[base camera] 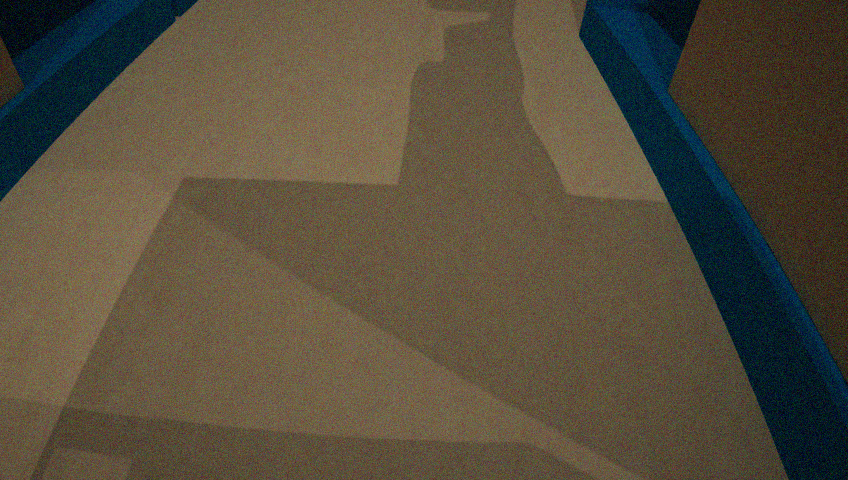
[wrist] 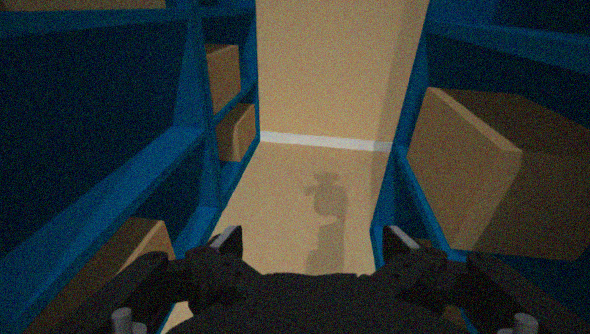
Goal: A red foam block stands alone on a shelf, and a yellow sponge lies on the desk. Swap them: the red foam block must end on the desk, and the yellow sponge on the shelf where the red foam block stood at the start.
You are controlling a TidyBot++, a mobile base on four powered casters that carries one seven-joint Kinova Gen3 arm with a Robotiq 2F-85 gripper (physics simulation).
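Observation:
My gripper is open in the wrist view, with no object between its fingers. It hangs over the floor of the aisle between two blue shelf units. The red foam block, the yellow sponge and the desk do not show in either view.
A blue shelf unit with brown boxes stands on the left. Another blue shelf unit stands close on the right, with a large brown box. A beige wall with a white baseboard closes the aisle's far end.

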